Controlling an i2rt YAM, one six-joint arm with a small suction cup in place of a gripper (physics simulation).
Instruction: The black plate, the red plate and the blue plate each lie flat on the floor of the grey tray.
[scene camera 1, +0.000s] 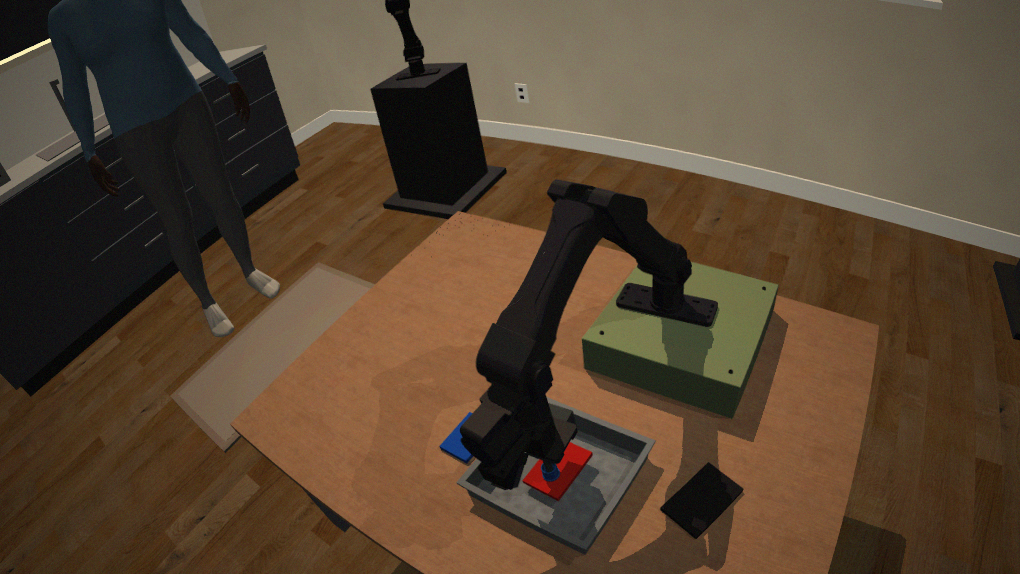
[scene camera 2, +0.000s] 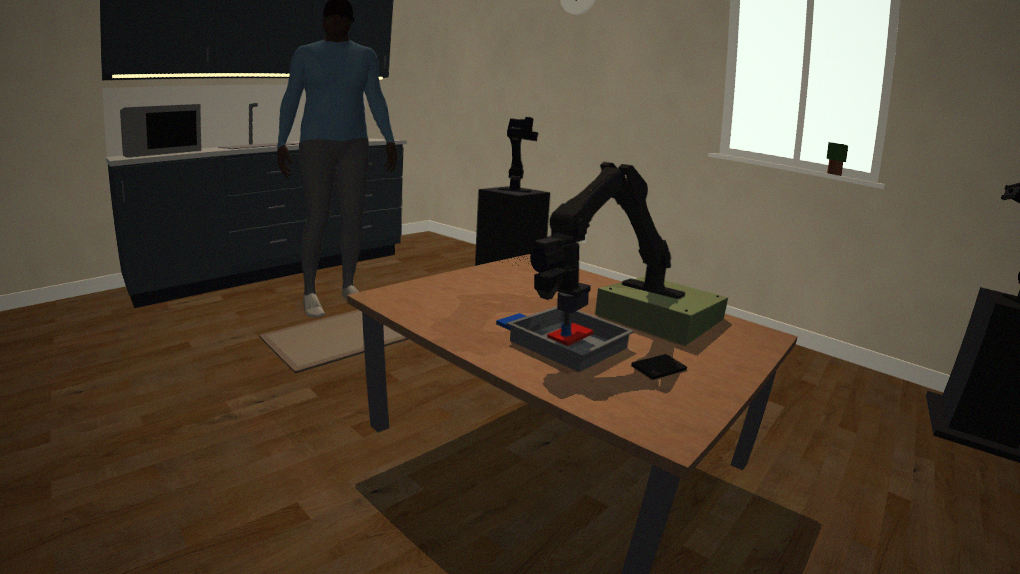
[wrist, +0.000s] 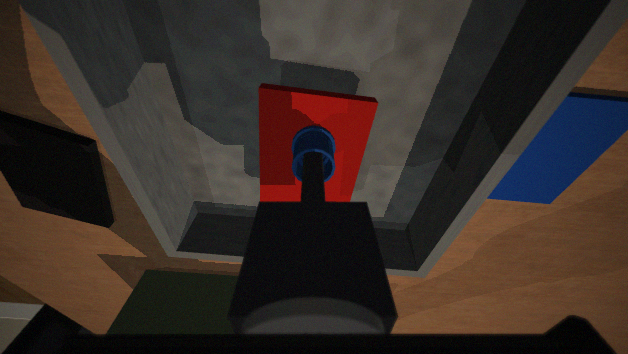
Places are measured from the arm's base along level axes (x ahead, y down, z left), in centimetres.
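Pixels of known places: hand at its tool point: (scene camera 1: 552, 477) (scene camera 2: 566, 337) (wrist: 313, 139); arm's base at its link origin: (scene camera 1: 667, 306) (scene camera 2: 653, 289).
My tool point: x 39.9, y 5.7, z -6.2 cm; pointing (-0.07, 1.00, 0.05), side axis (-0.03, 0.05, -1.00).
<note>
For each thing: its top centre in the pictures, then the offset to it from my tool point. Level surfaces: height alone.
- red plate at its top centre: (wrist: 309, 171) (scene camera 1: 557, 465) (scene camera 2: 571, 330) dx -1.6, dy -1.6, dz +0.3 cm
- grey tray at its top centre: (wrist: 303, 177) (scene camera 1: 557, 464) (scene camera 2: 571, 327) dx -1.2, dy -2.9, dz +0.5 cm
- blue plate at its top centre: (wrist: 554, 159) (scene camera 1: 467, 435) (scene camera 2: 515, 319) dx -2.4, dy +1.1, dz -18.4 cm
- black plate at its top centre: (wrist: 50, 180) (scene camera 1: 703, 498) (scene camera 2: 659, 364) dx -5.2, dy +1.2, dz +25.0 cm
- table at its surface level: dy +2.1 cm
My suction cup (scene camera 1: 549, 471) (scene camera 2: 566, 329) (wrist: 313, 150) is on top of the red plate (scene camera 1: 572, 460) (scene camera 2: 581, 331) (wrist: 345, 120) and holds it roughly level inside the grey tray (scene camera 1: 614, 499) (scene camera 2: 545, 346) (wrist: 104, 132). Its shadow shows apart from its edge in the wrist view, so it seems a little above the tray floor. The blue plate (scene camera 1: 456, 441) (scene camera 2: 511, 320) (wrist: 555, 155) lies on the table outside the tray, partly hidden by the arm in scene camera 1. The black plate (scene camera 1: 702, 499) (scene camera 2: 659, 366) (wrist: 55, 175) lies on the table on the tray's opposite side.
The green base block (scene camera 1: 663, 389) (scene camera 2: 641, 314) (wrist: 175, 305) under my arm stands on the table (scene camera 1: 399, 314) (scene camera 2: 456, 306) behind the tray. The tray's raised walls surround the held plate. A person (scene camera 1: 149, 64) (scene camera 2: 335, 92) stands beyond the table.
</note>
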